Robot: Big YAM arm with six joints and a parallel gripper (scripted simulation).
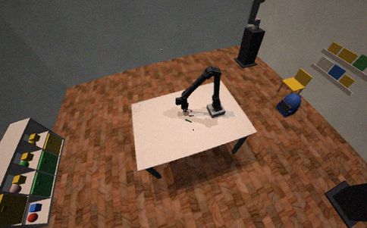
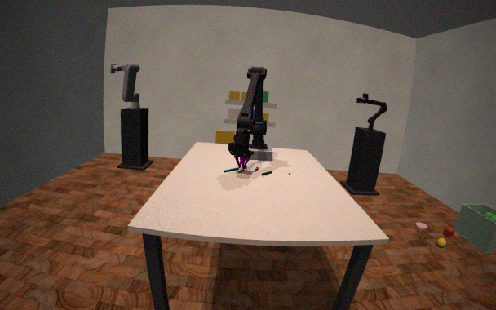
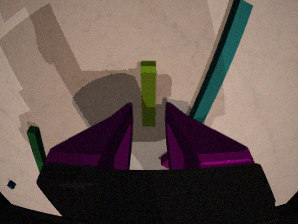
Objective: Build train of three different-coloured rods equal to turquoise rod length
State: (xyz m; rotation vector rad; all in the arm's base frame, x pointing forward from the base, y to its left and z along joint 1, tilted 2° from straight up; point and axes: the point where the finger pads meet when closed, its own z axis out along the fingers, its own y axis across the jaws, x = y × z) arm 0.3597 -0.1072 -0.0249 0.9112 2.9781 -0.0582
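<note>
Now: the lime rod 20 mm below my hand. From my hand the other things lie so: magenta rod: 70 mm behind, 20 mm to the left, 20 mm below; orange rod: 40 mm behind, 80 mm to the left, 20 mm below; turquoise rod: 10 mm behind, 60 mm to the right, 20 mm below.
</note>
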